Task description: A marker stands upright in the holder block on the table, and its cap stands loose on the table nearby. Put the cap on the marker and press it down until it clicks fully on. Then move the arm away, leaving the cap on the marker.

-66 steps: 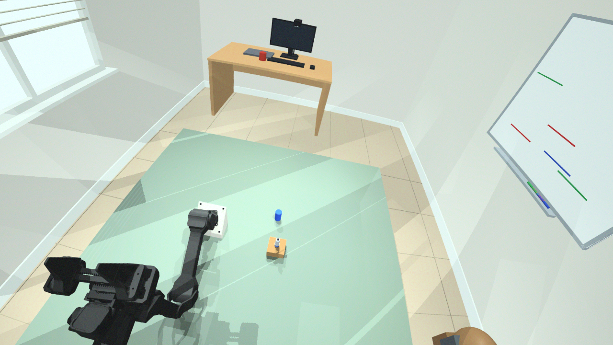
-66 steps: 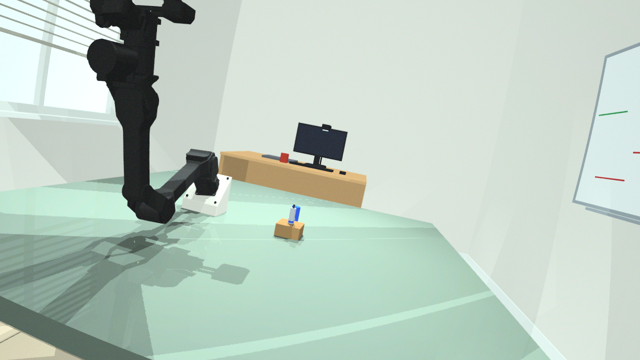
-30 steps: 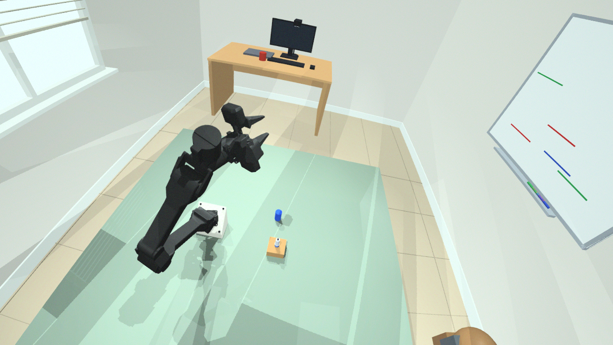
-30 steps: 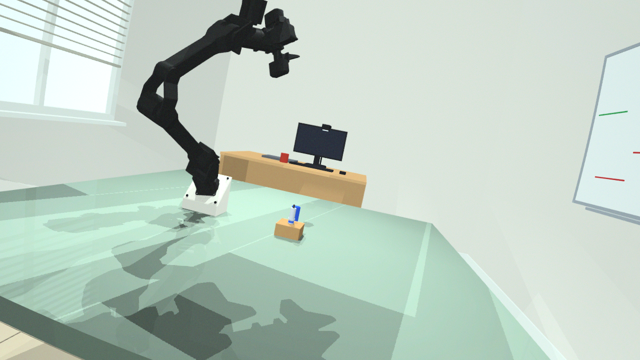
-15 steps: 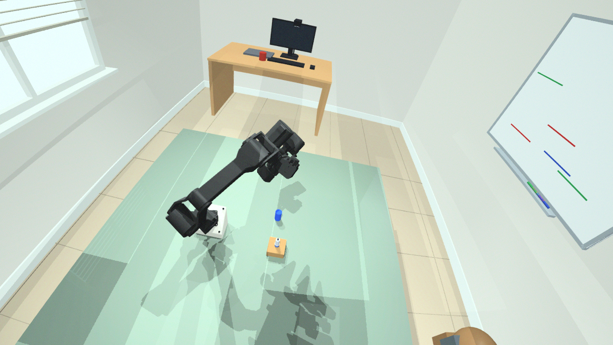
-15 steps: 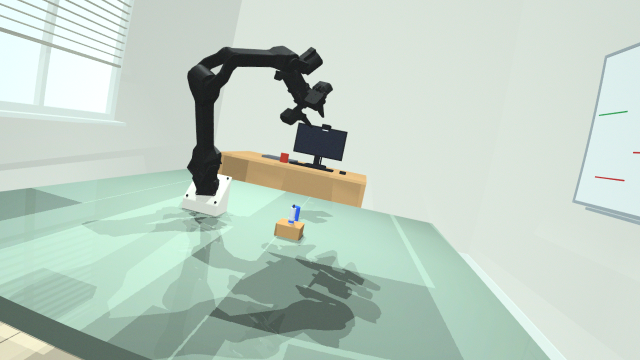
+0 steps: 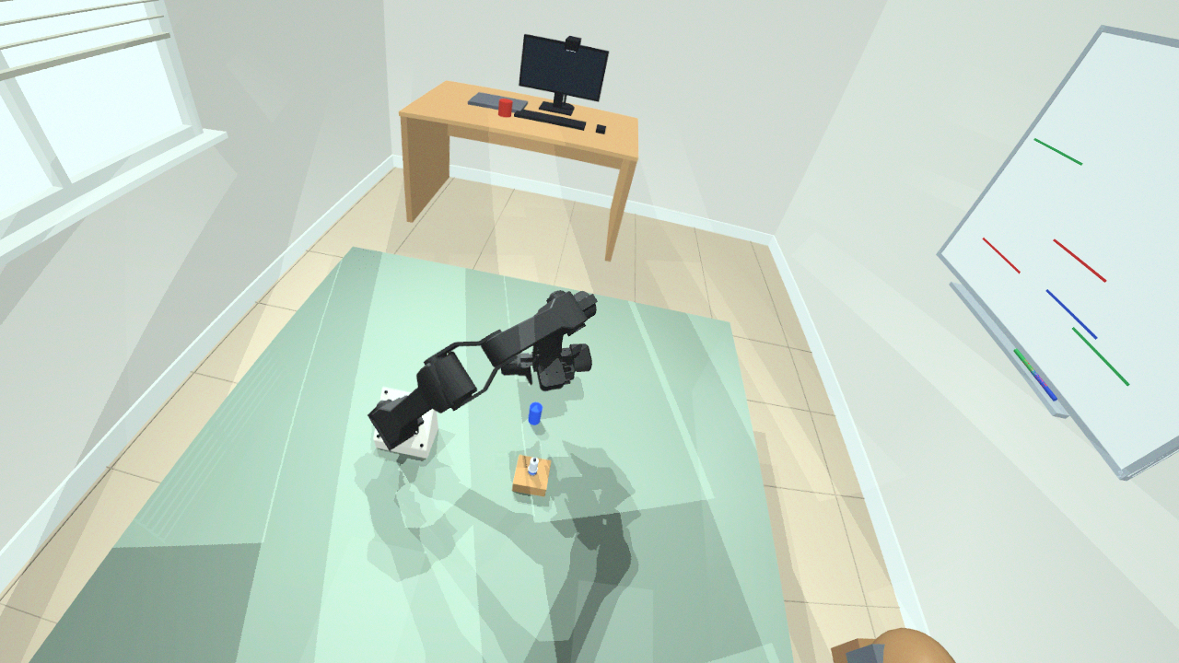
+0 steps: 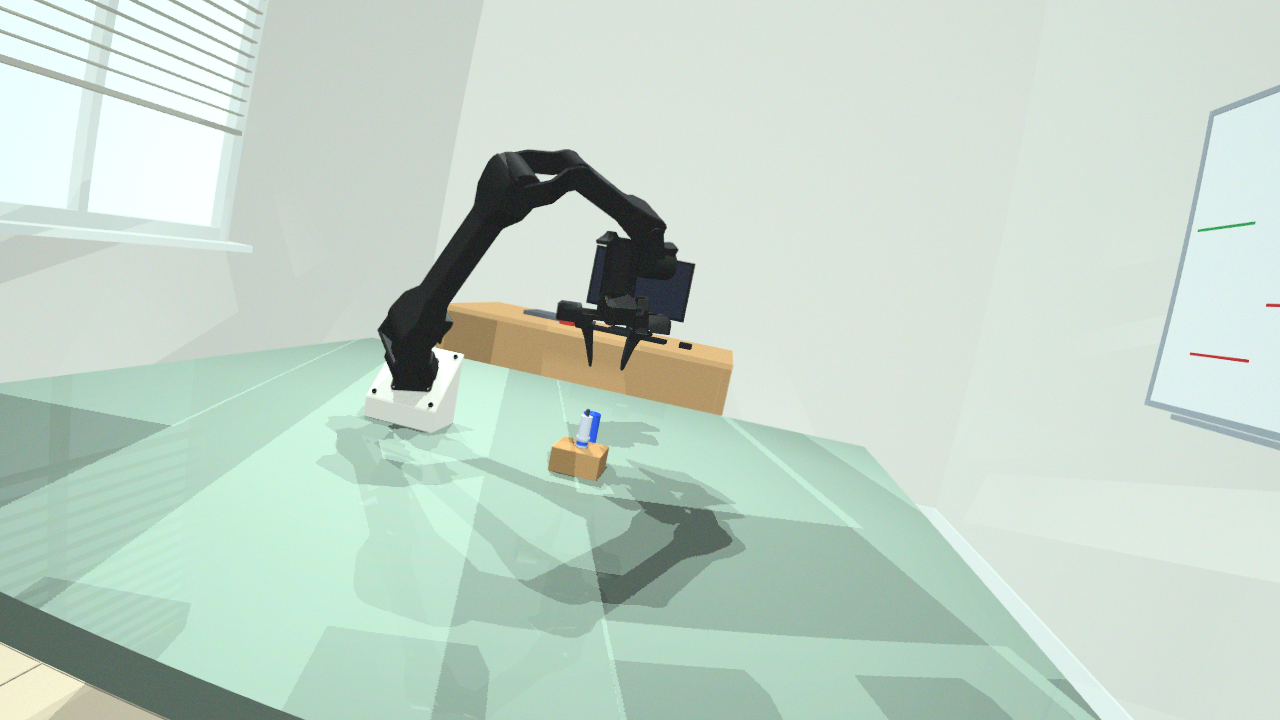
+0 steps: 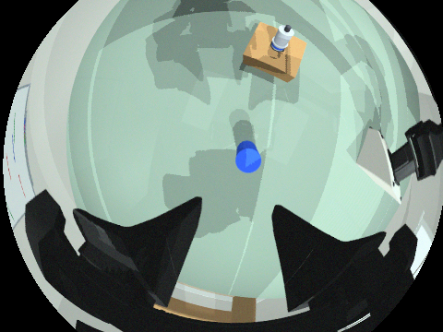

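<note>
Right now my gripper tip is 100 mm above the blue marker cap, 10 mm to the left of it and 10 mm past it. Also, from my gripper tip: tan holder block 170 mm to the right, 110 mm below, 10 mm behind.
</note>
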